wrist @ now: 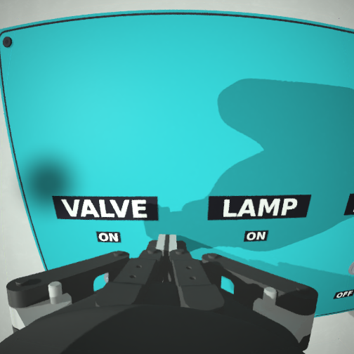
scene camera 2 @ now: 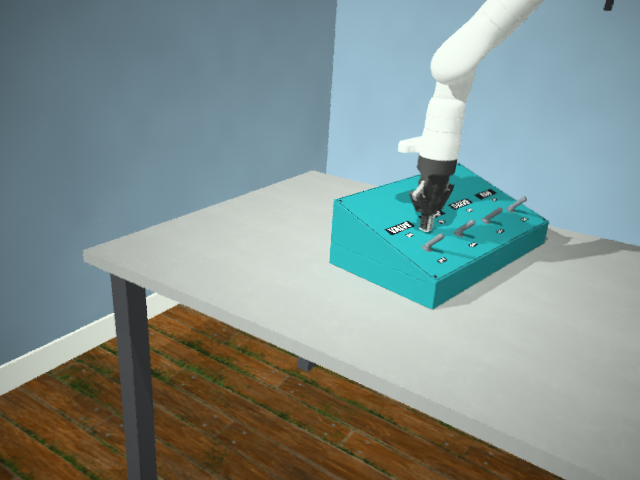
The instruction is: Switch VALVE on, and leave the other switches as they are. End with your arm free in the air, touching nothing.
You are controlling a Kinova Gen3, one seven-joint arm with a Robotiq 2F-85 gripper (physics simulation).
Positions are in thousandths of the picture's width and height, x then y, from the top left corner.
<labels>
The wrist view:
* my gripper: 473,694
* teal switch box: 626,366
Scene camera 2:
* my gripper: 665,480
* teal switch box: 588,491
</labels>
